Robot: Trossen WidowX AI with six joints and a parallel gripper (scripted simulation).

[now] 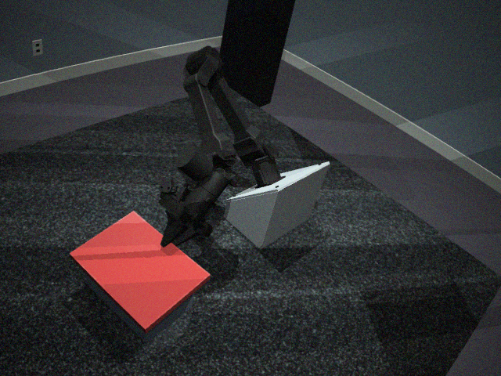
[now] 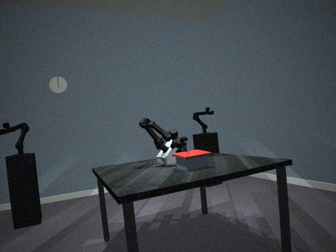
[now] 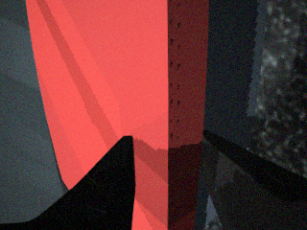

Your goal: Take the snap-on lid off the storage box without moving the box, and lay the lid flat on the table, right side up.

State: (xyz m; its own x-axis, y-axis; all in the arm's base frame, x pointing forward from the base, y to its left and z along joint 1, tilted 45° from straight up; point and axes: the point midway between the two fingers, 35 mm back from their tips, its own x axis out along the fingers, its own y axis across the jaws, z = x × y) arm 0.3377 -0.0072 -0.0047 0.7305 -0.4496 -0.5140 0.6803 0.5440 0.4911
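The red lid lies 8 cm ahead of my gripper tip. Round my gripper tip: storage box (8 cm ahead, 6 cm below).
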